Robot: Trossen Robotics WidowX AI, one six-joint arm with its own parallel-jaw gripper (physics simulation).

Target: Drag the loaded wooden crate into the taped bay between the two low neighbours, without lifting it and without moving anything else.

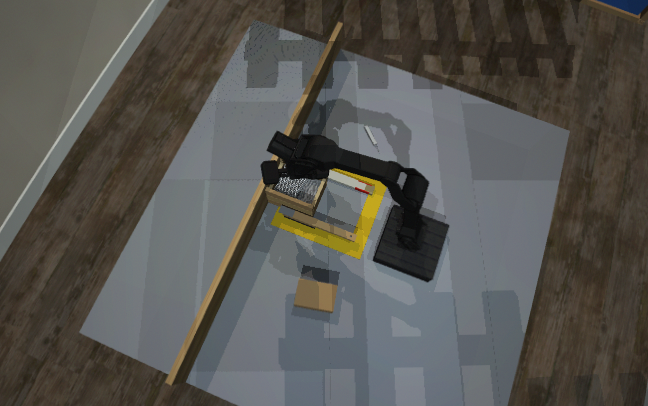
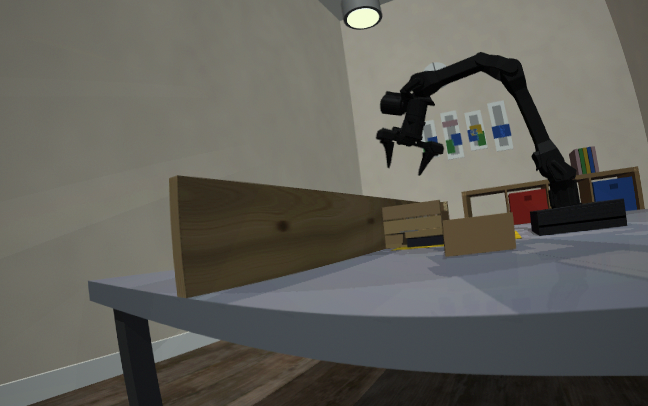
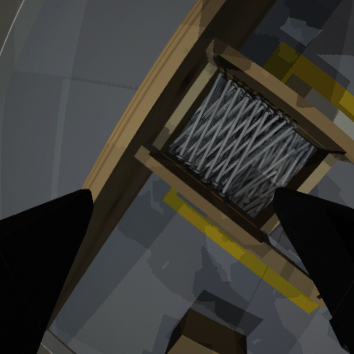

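Pixels of known places: gripper, fingertip midpoint: [image 1: 287, 177] [image 2: 404, 171] [image 3: 185, 197]; arm's base, link origin: [image 1: 409, 240] [image 2: 566, 206].
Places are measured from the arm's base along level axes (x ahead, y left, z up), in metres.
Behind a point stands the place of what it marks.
Observation:
The wooden crate [image 1: 291, 201] @[x 0.389, y 0.034, z 0.048 m] [image 2: 412, 223] @[x 0.396, y 0.034, z 0.004 m] [image 3: 201, 196] @[x 0.401, y 0.023, z 0.056 m], loaded with grey nails [image 3: 240, 145] @[x 0.401, y -0.036, z 0.033 m], stands close against the long upright board [image 1: 220, 295] @[x 0.480, y 0.377, z 0.002 m] [image 2: 280, 240] @[x 0.480, y 0.469, z -0.001 m] [image 3: 125, 125] @[x 0.488, y 0.007, z 0.084 m], at the board side of the yellow taped bay [image 1: 371, 210] @[x 0.144, y -0.069, z -0.055 m] [image 3: 240, 252] @[x 0.290, y 0.090, z -0.055 m]. One low neighbour, a wooden strip [image 1: 325, 226] @[x 0.265, y 0.053, z -0.013 m] [image 3: 295, 265] @[x 0.238, y 0.040, z -0.016 m], lies along one side of the bay; the other, a white piece with red marks [image 1: 348, 181] @[x 0.252, y -0.132, z -0.041 m], lies along the opposite side. The arm and crate hide parts of both. My gripper [image 2: 404, 170] @[x 0.413, y 0.000, z 0.148 m] [image 3: 185, 197] @[x 0.413, y 0.000, z 0.148 m] is open and empty, high above the crate, turned at an angle to its walls.
A small tan block [image 1: 316, 296] @[x 0.210, y 0.272, z 0.004 m] [image 2: 480, 235] @[x 0.204, y 0.307, z -0.027 m] [image 3: 207, 344] @[x 0.234, y 0.232, z -0.002 m] stands outside the bay, beyond the wooden strip. A thin white tool [image 1: 370, 135] @[x 0.240, y -0.329, z -0.045 m] lies on the opposite side. The black arm base [image 1: 412, 250] @[x -0.019, y 0.030, z 0.004 m] [image 2: 580, 217] @[x -0.009, y 0.093, z -0.027 m] stands beyond the bay's far end from the board.

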